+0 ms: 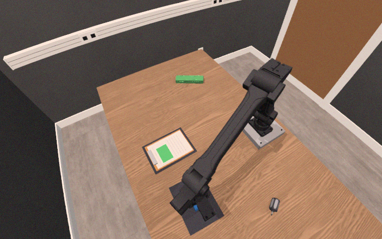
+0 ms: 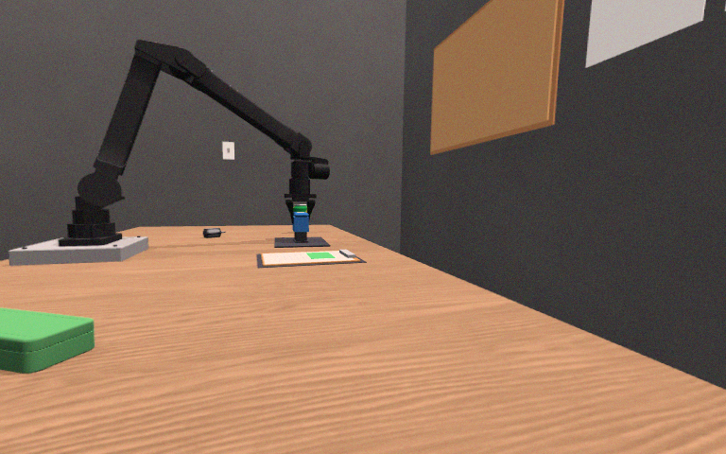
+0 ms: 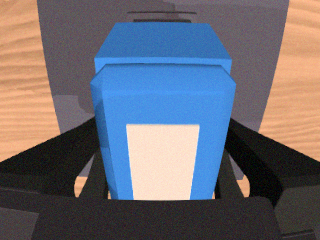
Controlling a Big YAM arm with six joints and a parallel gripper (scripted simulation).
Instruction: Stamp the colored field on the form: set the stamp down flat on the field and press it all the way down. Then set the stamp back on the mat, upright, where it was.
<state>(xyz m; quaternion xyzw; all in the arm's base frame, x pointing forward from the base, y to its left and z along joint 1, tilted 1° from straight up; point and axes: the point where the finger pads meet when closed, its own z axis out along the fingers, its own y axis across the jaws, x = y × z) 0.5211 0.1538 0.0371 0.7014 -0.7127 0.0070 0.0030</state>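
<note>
The blue stamp is 2 cm below my hand. From my hand the other things lie so: dark mat 7 cm below; clipboard 31 cm to the right, 7 cm below; small dark object 29 cm behind, 21 cm to the left, 6 cm below.
</note>
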